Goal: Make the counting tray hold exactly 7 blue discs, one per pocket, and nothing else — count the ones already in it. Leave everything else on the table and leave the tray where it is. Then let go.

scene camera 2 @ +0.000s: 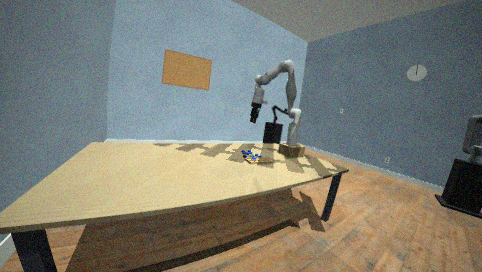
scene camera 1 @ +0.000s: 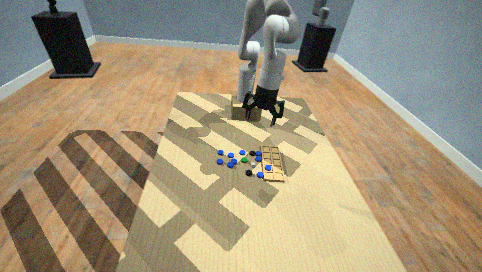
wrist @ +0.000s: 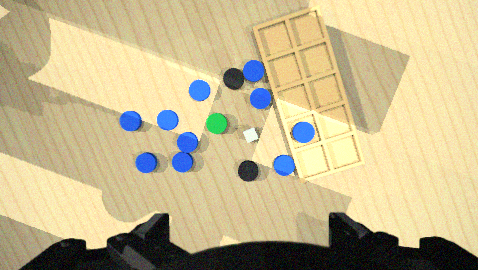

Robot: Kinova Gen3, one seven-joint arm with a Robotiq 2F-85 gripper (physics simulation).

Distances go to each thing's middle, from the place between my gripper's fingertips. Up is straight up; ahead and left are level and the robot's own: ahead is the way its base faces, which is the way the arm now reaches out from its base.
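Wooden counting tray (wrist: 296,52): my gripper 26 cm above it, 2 cm past it, 11 cm to the right of it.
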